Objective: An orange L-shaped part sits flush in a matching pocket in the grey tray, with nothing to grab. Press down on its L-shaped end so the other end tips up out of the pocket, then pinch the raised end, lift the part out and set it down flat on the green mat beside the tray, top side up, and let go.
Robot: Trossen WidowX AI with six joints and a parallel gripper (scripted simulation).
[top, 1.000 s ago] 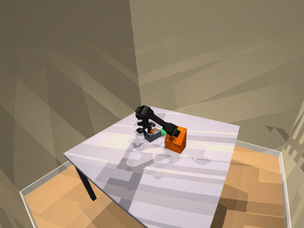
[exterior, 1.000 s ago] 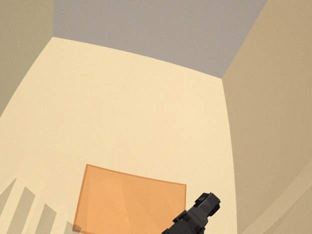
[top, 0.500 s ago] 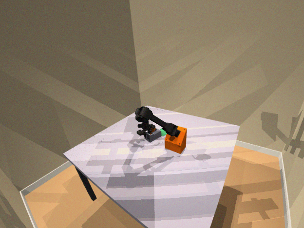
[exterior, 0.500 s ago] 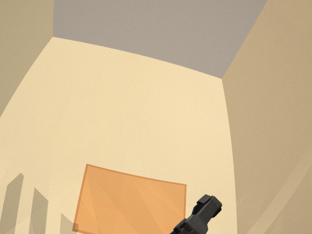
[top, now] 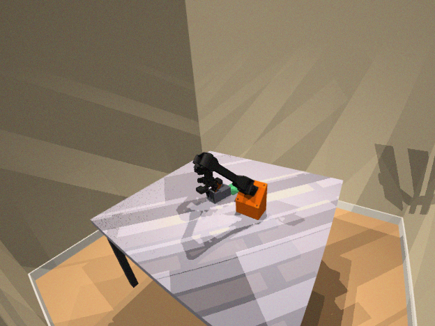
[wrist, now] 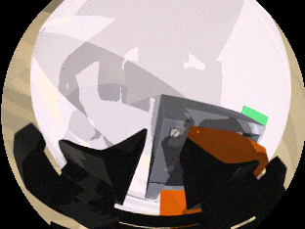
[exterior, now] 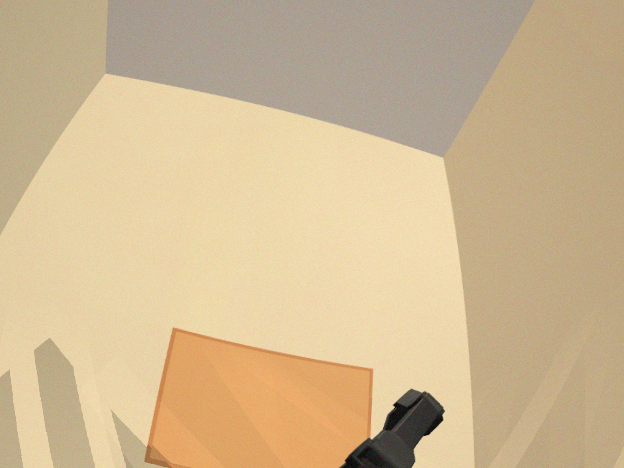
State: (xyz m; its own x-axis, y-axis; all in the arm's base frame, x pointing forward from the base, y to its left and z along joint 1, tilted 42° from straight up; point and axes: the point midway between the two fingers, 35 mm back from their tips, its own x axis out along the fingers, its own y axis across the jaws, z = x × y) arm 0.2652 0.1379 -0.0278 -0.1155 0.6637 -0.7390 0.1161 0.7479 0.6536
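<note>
Right now my gripper tip is 1 cm past the orange L-shaped part, 4 cm to the left of it and 1 cm below it. From my gripper tip the other things lie so: green mat 3 cm behind, 22 cm to the right, 5 cm below.
</note>
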